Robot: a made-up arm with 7 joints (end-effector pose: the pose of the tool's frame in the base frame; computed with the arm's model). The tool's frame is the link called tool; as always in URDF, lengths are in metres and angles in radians.
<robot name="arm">
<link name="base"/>
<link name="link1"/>
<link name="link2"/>
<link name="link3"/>
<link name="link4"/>
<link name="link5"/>
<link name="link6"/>
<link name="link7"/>
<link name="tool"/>
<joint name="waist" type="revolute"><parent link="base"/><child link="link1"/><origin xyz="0.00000 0.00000 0.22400"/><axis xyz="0 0 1"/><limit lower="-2.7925" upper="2.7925" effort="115" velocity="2.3"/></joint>
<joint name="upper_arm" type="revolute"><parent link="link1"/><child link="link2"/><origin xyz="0.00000 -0.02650 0.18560" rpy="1.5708 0.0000 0.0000"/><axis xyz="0 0 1"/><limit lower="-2.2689" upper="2.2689" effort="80" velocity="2.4"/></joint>
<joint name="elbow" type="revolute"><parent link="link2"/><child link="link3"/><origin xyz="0.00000 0.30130 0.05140" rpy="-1.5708 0.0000 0.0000"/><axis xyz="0 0 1"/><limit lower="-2.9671" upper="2.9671" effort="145" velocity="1.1"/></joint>
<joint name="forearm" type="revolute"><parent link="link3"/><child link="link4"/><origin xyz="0.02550 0.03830 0.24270" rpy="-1.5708 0.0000 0.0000"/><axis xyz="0 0 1"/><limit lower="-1.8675" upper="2.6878" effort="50" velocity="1"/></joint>
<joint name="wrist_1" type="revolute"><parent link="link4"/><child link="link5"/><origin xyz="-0.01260 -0.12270 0.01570" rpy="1.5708 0.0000 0.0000"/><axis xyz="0 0 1"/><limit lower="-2.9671" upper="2.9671" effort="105" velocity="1.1"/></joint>
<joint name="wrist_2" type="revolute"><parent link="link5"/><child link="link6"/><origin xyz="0.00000 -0.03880 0.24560" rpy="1.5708 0.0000 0.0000"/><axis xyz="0 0 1"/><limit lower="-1.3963" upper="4.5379" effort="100" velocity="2.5"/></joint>
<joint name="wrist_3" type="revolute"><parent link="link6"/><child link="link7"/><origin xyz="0.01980 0.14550 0.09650" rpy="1.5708 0.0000 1.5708"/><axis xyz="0 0 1"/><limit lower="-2.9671" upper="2.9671" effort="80" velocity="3.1"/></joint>
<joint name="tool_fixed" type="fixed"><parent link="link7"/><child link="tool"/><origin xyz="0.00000 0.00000 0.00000"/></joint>
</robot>
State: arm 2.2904 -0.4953 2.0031 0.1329 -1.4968 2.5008 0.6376
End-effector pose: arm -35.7 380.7 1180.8 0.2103 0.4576 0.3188
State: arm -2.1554 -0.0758 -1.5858 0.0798 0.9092 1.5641 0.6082
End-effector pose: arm -73.6 137.2 1349.3 -0.0784 -0.0854 0.9182
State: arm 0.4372 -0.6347 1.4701 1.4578 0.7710 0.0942 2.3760
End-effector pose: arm 150.0 580.5 770.1 1.8080 0.7993 -1.2107
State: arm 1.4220 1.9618 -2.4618 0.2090 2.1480 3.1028 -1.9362
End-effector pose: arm 176.4 -688.0 57.5 2.5819 -0.0175 -2.6931
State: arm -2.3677 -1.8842 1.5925 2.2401 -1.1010 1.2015 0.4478
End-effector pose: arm -27.4 -597.8 391.8 -1.6537 -0.4317 -1.4549
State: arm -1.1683 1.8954 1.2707 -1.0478 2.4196 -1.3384 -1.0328
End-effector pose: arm -506.7 395.6 -134.3 -1.2686 -0.3748 -1.9269
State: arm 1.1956 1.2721 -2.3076 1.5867 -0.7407 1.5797 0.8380
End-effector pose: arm 103.3 -886.3 400.3 -2.2868 -0.2195 -2.0054
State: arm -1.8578 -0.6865 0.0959 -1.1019 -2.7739 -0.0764 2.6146
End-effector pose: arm 25.1 -74.9 1255.1 -2.4789 0.9350 -0.6299
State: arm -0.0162 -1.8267 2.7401 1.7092 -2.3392 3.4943 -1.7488
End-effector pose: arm 695.6 -100.3 531.3 -1.5491 -0.0063 2.4655
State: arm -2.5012 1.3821 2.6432 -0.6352 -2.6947 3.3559 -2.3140
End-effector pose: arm 335.3 636.7 604.0 -2.8600 -0.4776 0.0240
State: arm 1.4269 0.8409 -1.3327 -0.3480 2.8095 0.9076 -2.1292
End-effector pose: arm -69.2 -673.0 1203.2 -0.1213 1.1958 -2.9691
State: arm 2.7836 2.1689 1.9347 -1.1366 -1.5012 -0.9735 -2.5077
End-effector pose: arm 743.8 197.3 263.5 -0.4549 1.1295 -2.5511
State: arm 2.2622 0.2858 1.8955 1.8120 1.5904 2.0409 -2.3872
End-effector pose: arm -109.4 -242.0 735.7 1.7532 -0.3687 -1.1605
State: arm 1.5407 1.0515 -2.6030 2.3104 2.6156 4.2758 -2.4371
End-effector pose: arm 406.2 -405.9 501.7 -0.0536 0.7103 2.9675
